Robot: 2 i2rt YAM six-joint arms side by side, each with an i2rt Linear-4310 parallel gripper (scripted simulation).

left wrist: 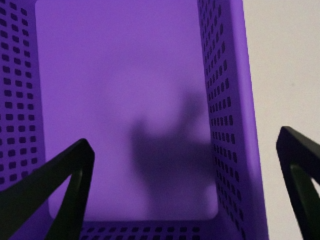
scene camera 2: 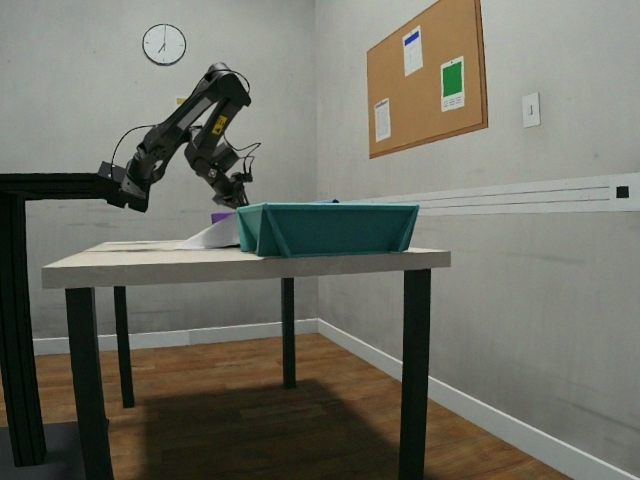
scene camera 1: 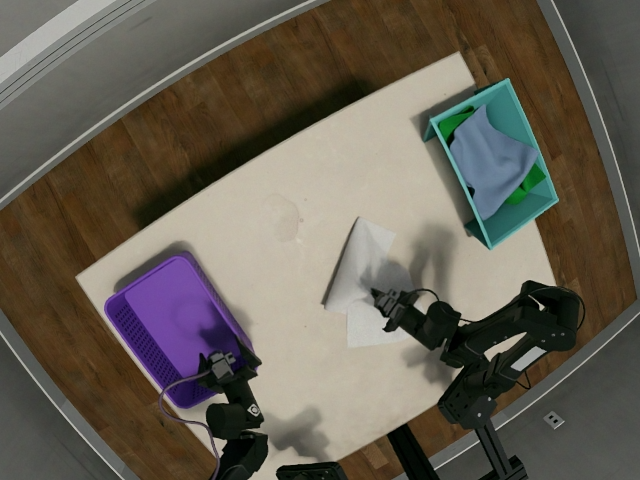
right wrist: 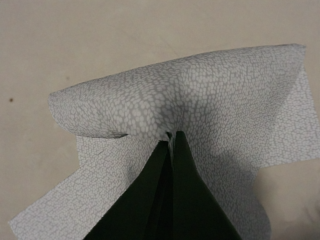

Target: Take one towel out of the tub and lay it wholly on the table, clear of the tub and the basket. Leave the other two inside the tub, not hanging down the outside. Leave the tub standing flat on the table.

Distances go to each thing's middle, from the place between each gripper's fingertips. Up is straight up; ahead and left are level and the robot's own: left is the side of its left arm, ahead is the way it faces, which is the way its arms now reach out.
Labels:
The purple basket point(scene camera 1: 166, 320) lies 50 mm ahead of my left hand, 80 mm to the left of it and 100 mm below it. Also, from my left hand: teal tub point(scene camera 2: 286, 230): 10 mm ahead, 810 mm to the right, 100 mm below.
I see my right gripper 10 cm short of the teal tub, 45 cm to the left of it and 6 cm above it. From my right hand the other things lie so: purple basket: 14 cm ahead, 45 cm to the left, 7 cm below.

